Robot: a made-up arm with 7 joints. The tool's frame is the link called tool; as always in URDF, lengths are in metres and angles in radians. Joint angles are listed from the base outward.
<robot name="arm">
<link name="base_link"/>
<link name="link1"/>
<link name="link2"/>
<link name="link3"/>
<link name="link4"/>
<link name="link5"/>
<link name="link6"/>
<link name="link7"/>
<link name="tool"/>
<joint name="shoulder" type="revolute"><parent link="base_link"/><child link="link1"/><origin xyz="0.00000 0.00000 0.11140"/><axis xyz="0 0 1"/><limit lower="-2.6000" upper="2.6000"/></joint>
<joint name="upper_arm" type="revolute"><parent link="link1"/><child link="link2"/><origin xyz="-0.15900 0.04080 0.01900" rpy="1.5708 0.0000 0.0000"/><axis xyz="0 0 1"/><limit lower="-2.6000" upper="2.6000"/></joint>
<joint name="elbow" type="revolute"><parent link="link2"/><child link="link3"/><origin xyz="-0.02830 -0.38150 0.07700" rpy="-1.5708 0.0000 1.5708"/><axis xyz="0 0 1"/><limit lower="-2.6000" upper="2.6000"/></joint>
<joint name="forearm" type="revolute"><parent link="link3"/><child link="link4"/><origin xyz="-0.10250 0.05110 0.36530" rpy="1.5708 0.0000 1.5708"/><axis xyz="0 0 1"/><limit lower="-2.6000" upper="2.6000"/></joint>
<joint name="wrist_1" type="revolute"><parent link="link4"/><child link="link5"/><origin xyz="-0.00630 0.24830 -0.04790" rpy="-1.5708 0.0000 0.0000"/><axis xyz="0 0 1"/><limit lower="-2.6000" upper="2.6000"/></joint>
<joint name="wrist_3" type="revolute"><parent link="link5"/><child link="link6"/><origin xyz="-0.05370 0.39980 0.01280" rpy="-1.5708 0.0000 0.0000"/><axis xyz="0 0 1"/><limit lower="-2.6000" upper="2.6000"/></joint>
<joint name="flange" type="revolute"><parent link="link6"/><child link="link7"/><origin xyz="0.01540 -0.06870 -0.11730" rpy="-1.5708 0.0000 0.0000"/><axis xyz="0 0 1"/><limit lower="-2.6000" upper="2.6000"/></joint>
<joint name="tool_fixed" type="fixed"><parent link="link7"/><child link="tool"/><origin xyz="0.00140 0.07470 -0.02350" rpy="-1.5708 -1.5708 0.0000"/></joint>
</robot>
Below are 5 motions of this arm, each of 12 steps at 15 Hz.
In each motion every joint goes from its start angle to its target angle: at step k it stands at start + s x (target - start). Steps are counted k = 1, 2, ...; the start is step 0. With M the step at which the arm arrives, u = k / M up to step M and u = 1 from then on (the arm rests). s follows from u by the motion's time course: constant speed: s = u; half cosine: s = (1 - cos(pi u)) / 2; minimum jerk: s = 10 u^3 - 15 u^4 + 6 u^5.
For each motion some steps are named. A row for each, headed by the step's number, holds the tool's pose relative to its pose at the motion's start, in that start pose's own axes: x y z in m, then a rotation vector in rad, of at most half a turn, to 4 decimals.
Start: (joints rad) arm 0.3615 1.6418 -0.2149 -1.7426 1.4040 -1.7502 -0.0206
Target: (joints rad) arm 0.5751 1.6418 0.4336 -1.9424 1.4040 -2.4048 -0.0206
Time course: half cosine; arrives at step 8
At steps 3, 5, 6, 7, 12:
3: 0.0542 -0.0067 0.0067 0.0341 -0.0398 0.0605
5: 0.1180 -0.0244 0.0157 0.0606 -0.1067 0.1368
6: 0.1434 -0.0349 0.0198 0.0650 -0.1398 0.1695
7: 0.1597 -0.0430 0.0227 0.0654 -0.1631 0.1916
12: 0.1653 -0.0460 0.0238 0.0651 -0.1714 0.1993

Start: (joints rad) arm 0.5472 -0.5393 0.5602 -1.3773 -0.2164 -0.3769 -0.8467
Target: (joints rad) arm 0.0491 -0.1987 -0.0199 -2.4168 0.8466 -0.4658 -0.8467
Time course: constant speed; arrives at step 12
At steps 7, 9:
7: -0.0227 0.1761 0.5286 -0.2628 1.1056 -0.0020
9: 0.0426 0.1991 0.6777 -0.2723 1.4336 0.1110

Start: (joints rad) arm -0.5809 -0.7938 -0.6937 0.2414 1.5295 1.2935 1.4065
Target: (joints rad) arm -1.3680 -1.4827 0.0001 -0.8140 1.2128 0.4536 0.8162
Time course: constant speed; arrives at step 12
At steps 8, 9, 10, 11, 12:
8: 0.0638 0.9198 0.1909 -1.2896 0.8728 -0.5190
9: 0.1080 1.0191 0.1702 -1.4013 1.0019 -0.5871
10: 0.1572 1.1095 0.1440 -1.5005 1.1341 -0.6525
11: 0.2100 1.1904 0.1136 -1.5872 1.2686 -0.7144
12: 0.2654 1.2617 0.0806 -1.6610 1.4047 -0.7721

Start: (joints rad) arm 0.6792 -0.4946 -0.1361 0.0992 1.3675 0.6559 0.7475
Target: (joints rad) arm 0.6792 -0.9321 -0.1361 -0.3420 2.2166 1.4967 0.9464
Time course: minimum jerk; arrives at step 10
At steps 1, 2, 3, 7, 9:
1: -0.0002 -0.0015 0.0048 -0.0068 -0.0033 -0.0030
2: -0.0011 -0.0098 0.0326 -0.0458 -0.0229 -0.0186
3: 0.0005 -0.0264 0.0918 -0.1277 -0.0689 -0.0416
7: 0.1174 -0.0883 0.4509 -0.5257 -0.4483 0.1484
9: 0.1678 -0.0888 0.5218 -0.5618 -0.5365 0.2669

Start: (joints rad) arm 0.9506 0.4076 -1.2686 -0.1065 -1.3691 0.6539 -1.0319
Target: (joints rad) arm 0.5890 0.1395 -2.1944 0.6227 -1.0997 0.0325 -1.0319
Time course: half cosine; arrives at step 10
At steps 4, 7, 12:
4: -0.0534 0.0074 -0.0736 0.0970 -0.2064 0.3435
7: -0.0195 0.0165 -0.2143 0.2638 -0.6558 0.8074
12: 0.0418 0.0390 -0.2846 0.3449 -0.9281 1.0127

